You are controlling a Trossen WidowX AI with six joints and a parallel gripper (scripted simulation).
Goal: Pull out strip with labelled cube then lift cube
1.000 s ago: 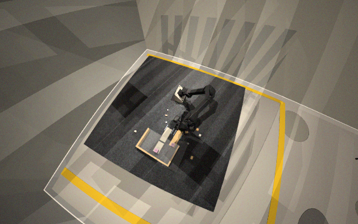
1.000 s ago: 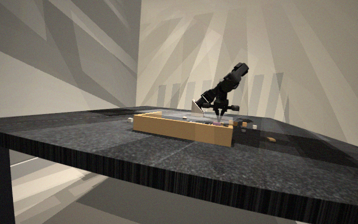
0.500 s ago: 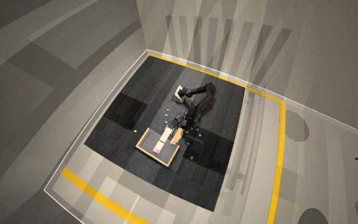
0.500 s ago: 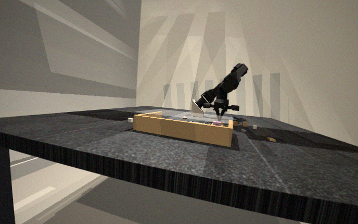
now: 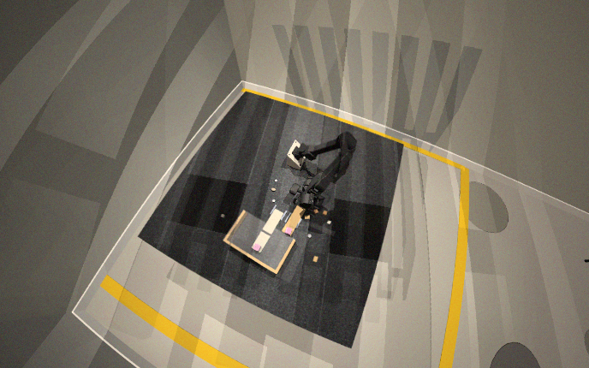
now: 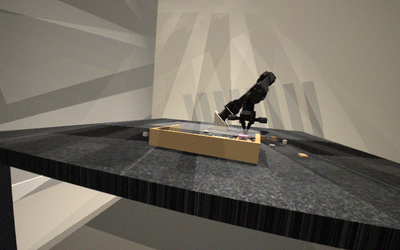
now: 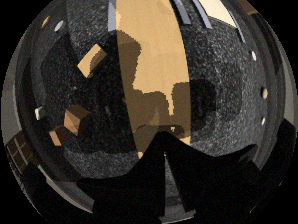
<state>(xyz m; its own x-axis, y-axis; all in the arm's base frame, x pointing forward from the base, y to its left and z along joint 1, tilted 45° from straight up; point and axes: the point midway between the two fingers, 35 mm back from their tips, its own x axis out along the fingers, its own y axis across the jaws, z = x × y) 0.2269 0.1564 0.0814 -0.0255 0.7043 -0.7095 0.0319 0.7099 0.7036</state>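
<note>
Right now my gripper tip is 100 mm short of the tan strip and 10 mm to the left of it.
</note>
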